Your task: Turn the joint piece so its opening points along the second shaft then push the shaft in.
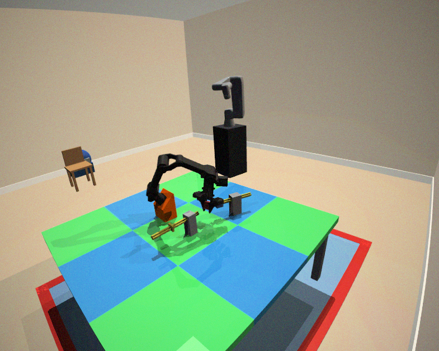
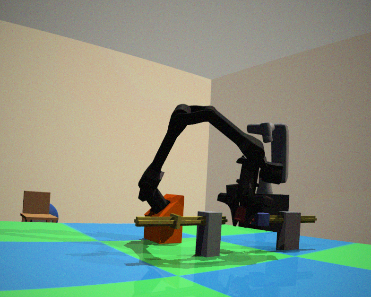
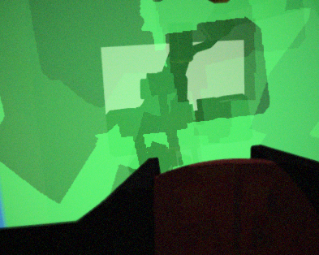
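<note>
Now: gripper tip 30 mm below the red joint piece, 20 mm to the right of it and 10 mm past it.
</note>
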